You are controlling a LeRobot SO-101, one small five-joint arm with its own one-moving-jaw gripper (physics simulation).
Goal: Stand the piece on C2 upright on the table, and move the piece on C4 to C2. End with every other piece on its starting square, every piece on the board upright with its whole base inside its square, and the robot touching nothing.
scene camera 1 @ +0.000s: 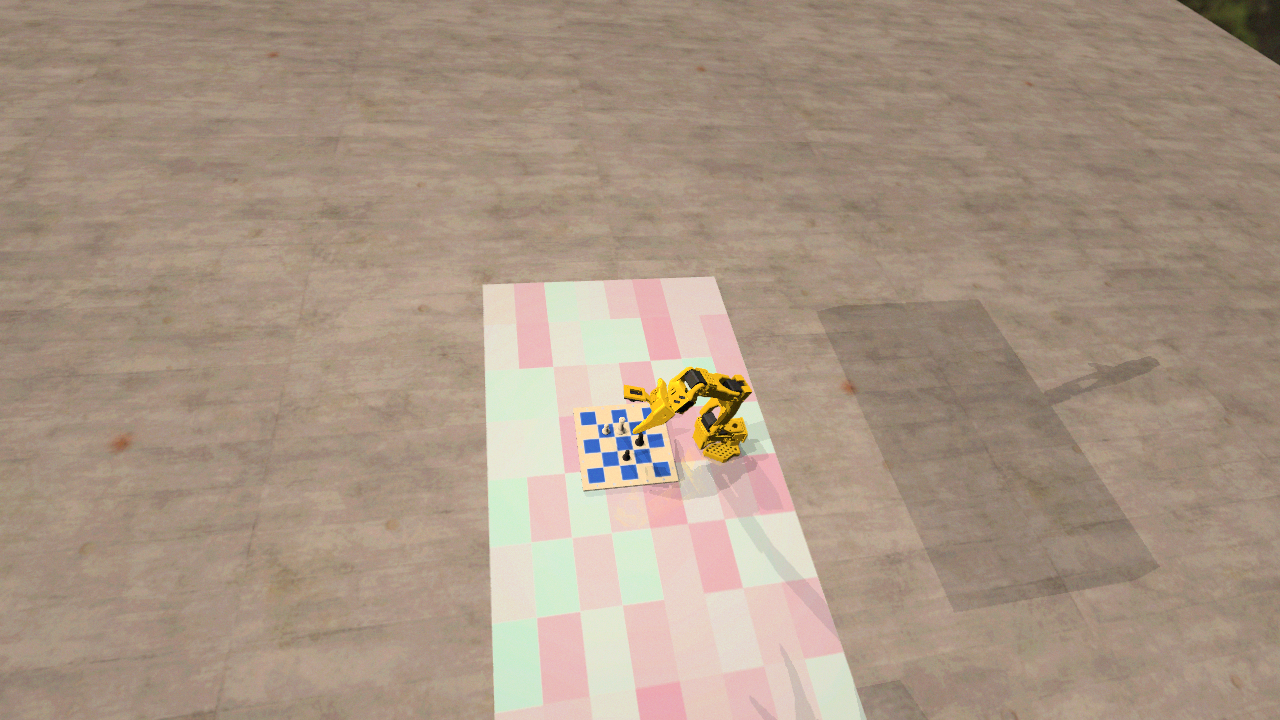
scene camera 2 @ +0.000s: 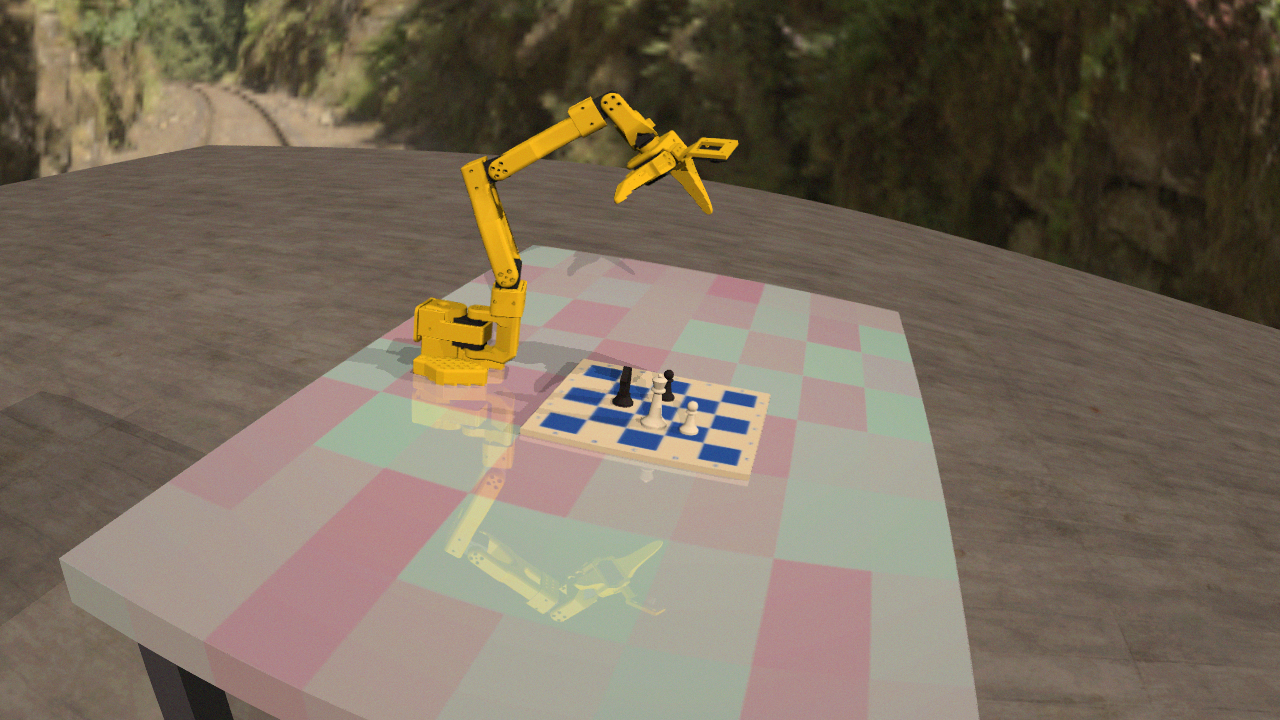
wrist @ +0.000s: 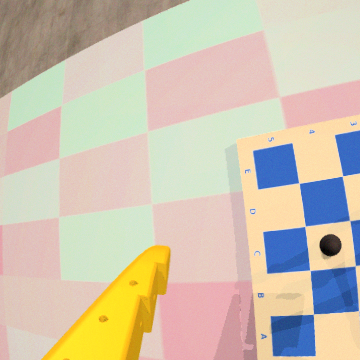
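Where they show: end effector, tool point: (scene camera 1: 634,431) (scene camera 2: 707,211) (wrist: 168,263); arm's base, origin of the base link: (scene camera 1: 710,443) (scene camera 2: 474,372).
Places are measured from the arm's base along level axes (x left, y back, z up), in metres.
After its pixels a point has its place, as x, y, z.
Note:
A pale king-like piece (scene camera 1: 622,427) @(-0.049, -0.212, 0.026) (scene camera 2: 656,404) @(-0.059, -0.215, 0.029) stands upright on C2. A black pawn (scene camera 1: 626,454) @(0.024, -0.214, 0.028) (scene camera 2: 668,385) @(0.017, -0.213, 0.022) (wrist: 330,245) @(0.022, -0.213, 0.037) stands upright on C4. A white pawn (scene camera 1: 605,429) @(-0.052, -0.251, 0.018) (scene camera 2: 689,419) @(-0.058, -0.248, 0.020) stands on D2. A tall black piece (scene camera 1: 639,439) @(-0.010, -0.178, 0.030) (scene camera 2: 623,390) @(-0.022, -0.174, 0.022) stands on B3, its top hard to make out. They stand on the blue and cream board (scene camera 1: 585,487) @(0.085, -0.314, 0.006) (scene camera 2: 742,477) @(-0.127, -0.312, 0.002) (wrist: 244,150) @(0.084, -0.307, 0.006). My gripper (scene camera 1: 646,407) (scene camera 2: 664,205) is fully open and empty, high above the table and apart from the pieces. One notched jaw (wrist: 115,315) @(0.068, -0.215, 0.225) shows in the wrist view.
The arm's base (scene camera 1: 723,445) @(0.019, 0.024, 0.017) (scene camera 2: 452,367) @(-0.042, 0.010, 0.017) stands on the patchwork table (scene camera 1: 537,689) @(0.472, -0.448, 0.000) (scene camera 2: 850,501) @(-0.136, -0.420, 0.000) (wrist: 105,250) @(0.263, -0.222, 0.000), beside the board's A side. Faint reflections and shadows of the arm lie on the table, and shadows fall across the board.

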